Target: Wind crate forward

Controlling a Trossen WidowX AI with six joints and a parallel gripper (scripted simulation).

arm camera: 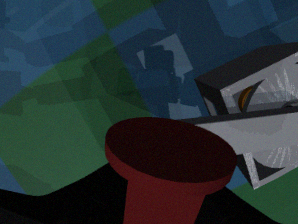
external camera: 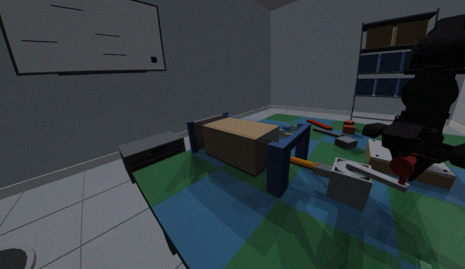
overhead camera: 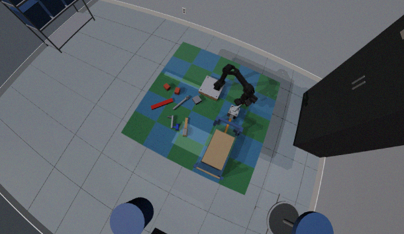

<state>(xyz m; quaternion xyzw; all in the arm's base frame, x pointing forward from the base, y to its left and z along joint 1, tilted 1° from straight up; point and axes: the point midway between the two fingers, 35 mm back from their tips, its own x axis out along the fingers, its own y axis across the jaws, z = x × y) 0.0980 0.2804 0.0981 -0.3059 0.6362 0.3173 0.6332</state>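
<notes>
My gripper tip is now 25 cm short of the blue steel frame, 4 cm to the left of it and 1 cm above it. Round my gripper tip: red knob: 2 cm above; grey crank arm: 3 cm ahead, 1 cm to the right, 1 cm below; grey winch: 8 cm ahead, 4 cm to the right, 9 cm below.
</notes>
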